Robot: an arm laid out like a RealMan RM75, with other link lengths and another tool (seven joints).
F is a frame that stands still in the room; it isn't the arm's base.
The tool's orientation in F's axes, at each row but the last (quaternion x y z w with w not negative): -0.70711, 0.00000, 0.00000, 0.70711; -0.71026, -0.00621, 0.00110, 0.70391; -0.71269, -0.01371, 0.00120, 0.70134; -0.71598, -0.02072, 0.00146, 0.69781
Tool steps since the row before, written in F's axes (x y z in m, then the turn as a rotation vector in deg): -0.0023, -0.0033, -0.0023, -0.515, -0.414, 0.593; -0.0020, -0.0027, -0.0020, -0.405, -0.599, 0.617; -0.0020, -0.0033, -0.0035, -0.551, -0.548, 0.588; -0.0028, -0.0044, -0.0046, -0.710, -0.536, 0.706
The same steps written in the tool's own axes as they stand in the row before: -0.0023, 0.0023, -0.0033, -0.515, -0.593, -0.414; -0.0020, 0.0020, -0.0027, -0.407, -0.615, -0.600; -0.0021, 0.0035, -0.0032, -0.552, -0.589, -0.546; -0.0031, 0.0046, -0.0042, -0.707, -0.712, -0.532
